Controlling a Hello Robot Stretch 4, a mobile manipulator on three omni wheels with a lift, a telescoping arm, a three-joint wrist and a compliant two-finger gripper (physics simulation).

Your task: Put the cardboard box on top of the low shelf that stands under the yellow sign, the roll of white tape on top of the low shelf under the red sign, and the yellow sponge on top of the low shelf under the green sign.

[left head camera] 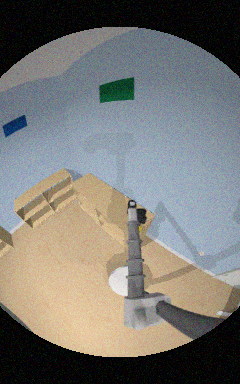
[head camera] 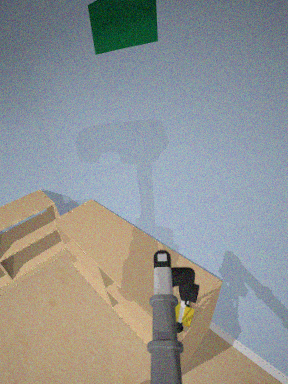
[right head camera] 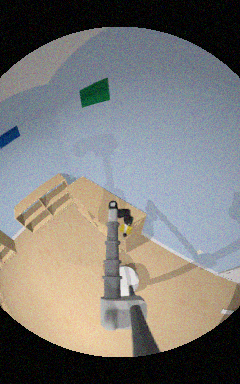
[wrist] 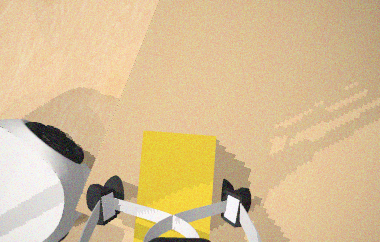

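Seen in the pictures: gripper, fingertip midpoint: [head camera: 182, 318] [right head camera: 126, 230] [wrist: 167, 192]; robot's base, link origin: [left head camera: 125, 279] [right head camera: 121, 279].
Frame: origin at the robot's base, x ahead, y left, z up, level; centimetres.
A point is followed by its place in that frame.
The yellow sponge [head camera: 186, 315] @(y -9.6, x 49.8, z 62.7 cm) [right head camera: 125, 229] [wrist: 177, 160] @(y -5.1, x 52.8, z 62.7 cm) lies on top of the low shelf [head camera: 102, 227] @(y 42.1, x 112.0, z 58.2 cm) [left head camera: 93, 190] @(y 43.4, x 105.7, z 58.2 cm) [right head camera: 86, 189] @(y 43.9, x 112.7, z 58.2 cm) [wrist: 240, 75] @(y 0.5, x 61.8, z 58.2 cm), near its right end in the head view. The green sign [head camera: 124, 25] @(y 11.0, x 108.5, z 170.0 cm) [left head camera: 117, 90] @(y 10.2, x 107.8, z 171.5 cm) [right head camera: 95, 93] @(y 9.7, x 107.3, z 171.1 cm) is on the wall above this shelf. My gripper [wrist: 167, 192] @(y -8.1, x 50.4, z 58.4 cm) is open around the sponge, with a gap between each fingertip and the sponge's sides. In the left head view the arm and wrist hide most of the sponge. The cardboard box, the white tape, and the yellow and red signs do not show.
A shelf with open compartments [head camera: 25, 209] @(y 118.1, x 136.6, z 58.2 cm) [left head camera: 42, 191] @(y 133.3, x 103.7, z 57.2 cm) [right head camera: 39, 194] @(y 136.0, x 109.1, z 58.2 cm) stands left of the low shelf. A blue sign [left head camera: 15, 126] @(y 164.4, x 128.6, z 169.2 cm) [right head camera: 9, 137] @(y 164.1, x 128.9, z 169.0 cm) is on the wall farther left. My white round base [left head camera: 119, 281] @(y 7.4, x -1.3, z 18.7 cm) [wrist: 30, 185] @(y -1.2, x 11.7, z 18.7 cm) is beside the low shelf. The wall runs behind the shelves.
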